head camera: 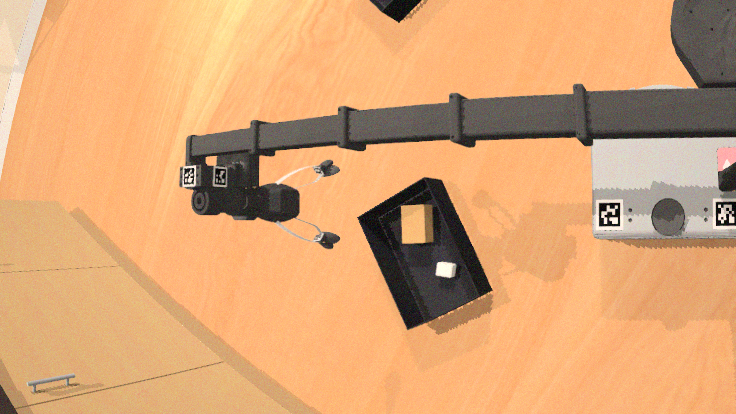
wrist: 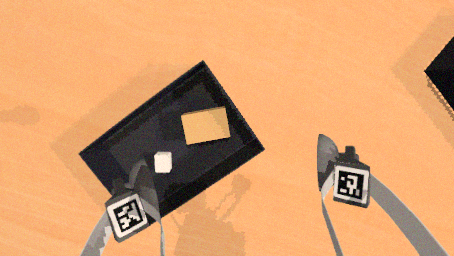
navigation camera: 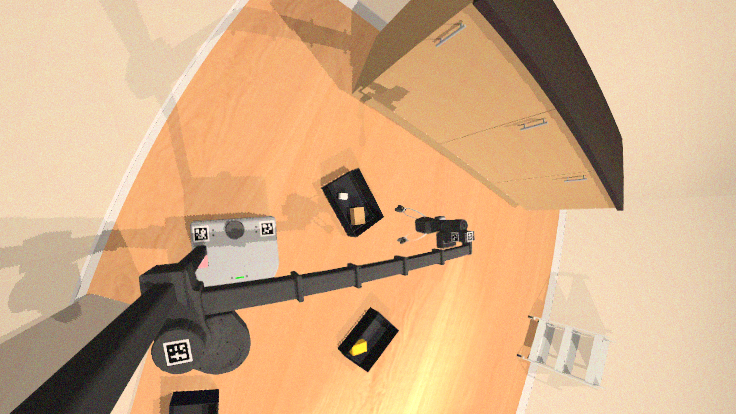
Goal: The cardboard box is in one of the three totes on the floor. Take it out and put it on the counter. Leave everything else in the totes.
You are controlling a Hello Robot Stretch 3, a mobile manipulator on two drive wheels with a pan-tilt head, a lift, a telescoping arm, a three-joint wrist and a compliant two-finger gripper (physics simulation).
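Frame: origin at the robot's base, x ahead, y left, z up, level; metres.
Where they show: gripper, fingertip midpoint: point(head camera: 335, 204) point(navigation camera: 397, 224); robot's base, origin of the base link: point(head camera: 665, 215) point(navigation camera: 234, 229).
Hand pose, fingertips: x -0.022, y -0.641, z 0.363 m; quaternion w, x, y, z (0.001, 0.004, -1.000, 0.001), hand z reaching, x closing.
Things, the pixels of their top centre, and the offset from my fingertips. "spot": a spot on its surface instead. Level surfaces: height alone.
- cardboard box, middle of its top: point(head camera: 412, 224) point(navigation camera: 359, 215) 0.016 m left, 0.041 m ahead, 0.310 m down
- small white block, middle of its top: point(head camera: 443, 270) point(navigation camera: 344, 196) 0.089 m left, 0.150 m ahead, 0.331 m down
- counter, its level: 0.547 m up
- second black tote, middle of its top: point(navigation camera: 373, 343) 0.008 m left, 0.669 m back, 0.263 m down
- yellow object, middle of its top: point(navigation camera: 359, 348) 0.071 m left, 0.708 m back, 0.315 m down
- third tote, surface spot: point(navigation camera: 195, 396) spot: 0.910 m left, 0.714 m back, 0.318 m down
The cardboard box point(head camera: 416, 223) point(navigation camera: 357, 215) point(wrist: 205, 127) is a tan block inside a black tote point(head camera: 391, 272) point(navigation camera: 370, 198) point(wrist: 215, 170), near one end. A small white block point(head camera: 445, 269) point(navigation camera: 343, 196) point(wrist: 162, 162) lies in the same tote, apart from the box. My gripper point(head camera: 327, 203) point(navigation camera: 400, 224) point(wrist: 234, 166) is open and empty. In the head view its fingers are left of the tote and point toward it. In the wrist view one fingertip overlaps the tote's near left part. The counter point(navigation camera: 566, 77) has a dark top and tan cabinet fronts.
A second black tote point(navigation camera: 383, 345) holds a yellow object point(navigation camera: 358, 347). A third tote point(navigation camera: 195, 396) is partly cut off at the bottom of the navigation view. My extended arm point(head camera: 401, 122) point(navigation camera: 329, 280) passes beside the first tote. A white rack point(navigation camera: 599, 360) stands by the wall.
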